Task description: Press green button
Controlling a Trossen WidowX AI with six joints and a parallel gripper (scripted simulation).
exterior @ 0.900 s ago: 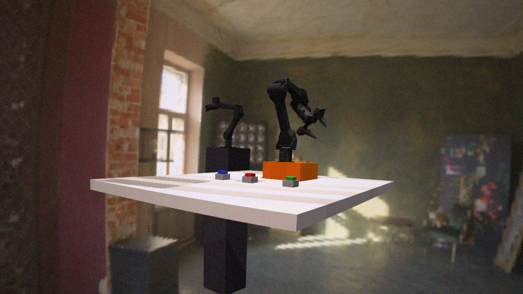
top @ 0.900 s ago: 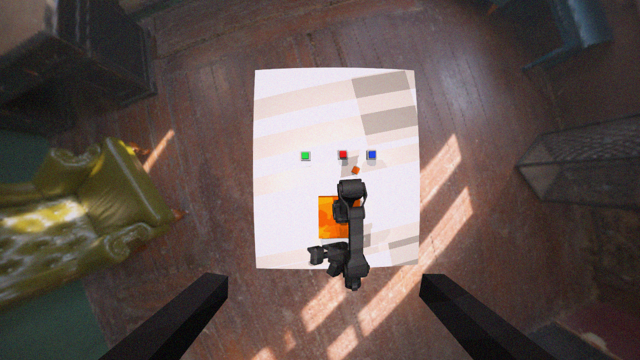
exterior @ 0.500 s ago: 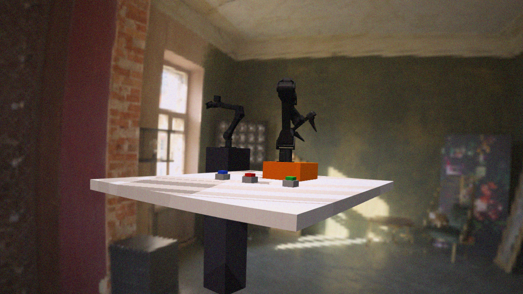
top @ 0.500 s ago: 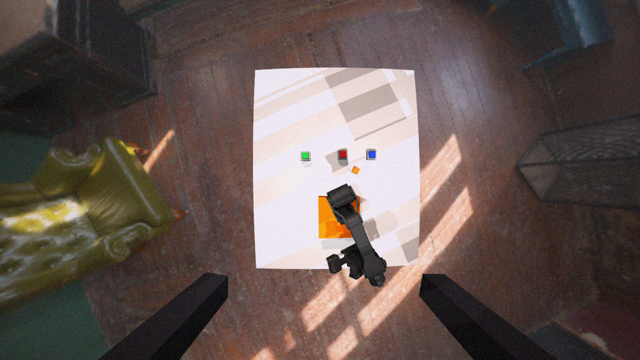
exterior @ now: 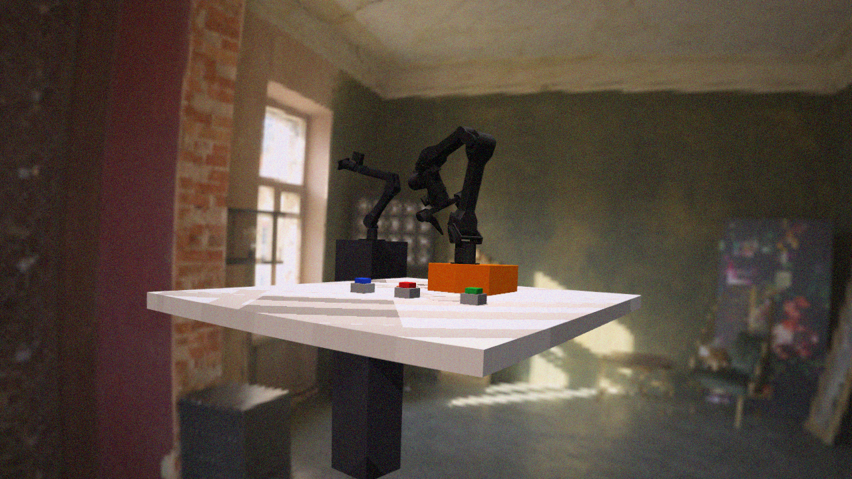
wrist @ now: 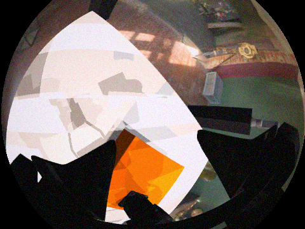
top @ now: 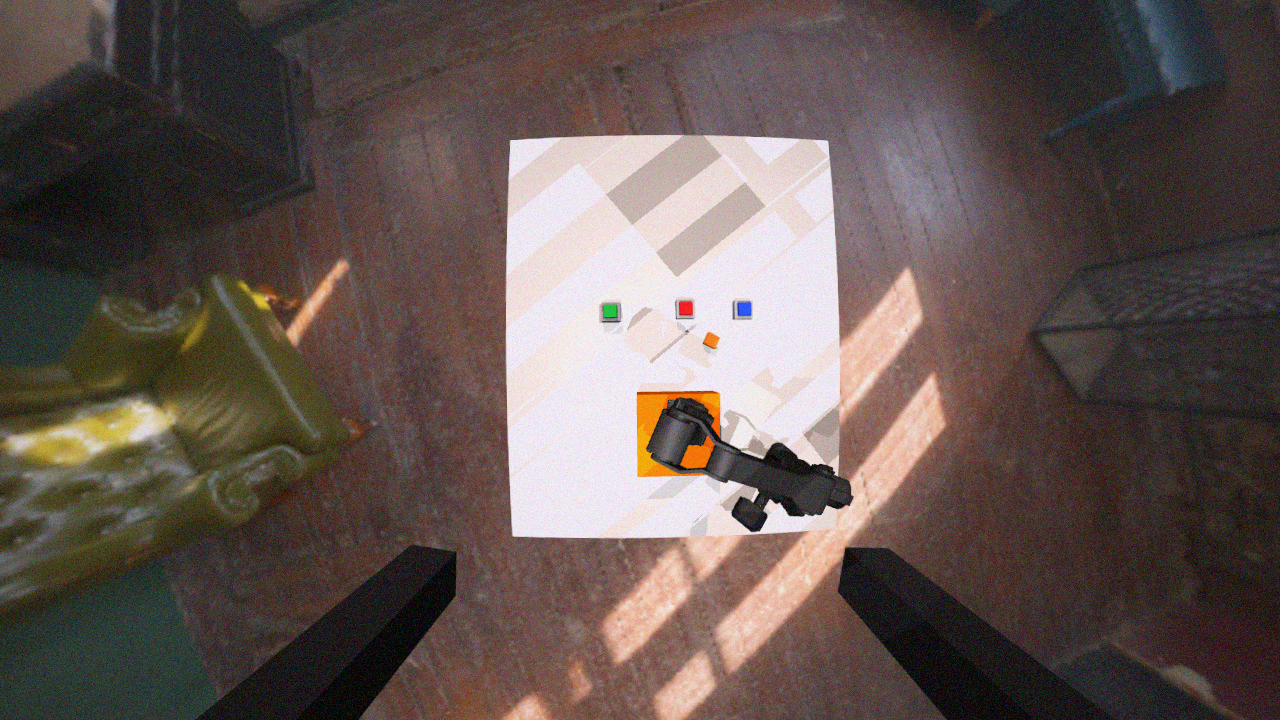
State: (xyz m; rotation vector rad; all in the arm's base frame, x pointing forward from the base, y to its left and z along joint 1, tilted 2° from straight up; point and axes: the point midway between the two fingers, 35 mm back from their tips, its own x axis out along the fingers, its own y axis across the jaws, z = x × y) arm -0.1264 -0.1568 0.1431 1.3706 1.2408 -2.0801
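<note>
My gripper tip is 38 cm short of the green button, 35 cm to the right of it and 16 cm above it. From my gripper tip the other things lie so: blue button: 42 cm ahead, 1 cm to the left, 16 cm below; then red button: 41 cm ahead, 16 cm to the left, 16 cm below; then small orange block: 33 cm ahead, 8 cm to the left, 18 cm below.
</note>
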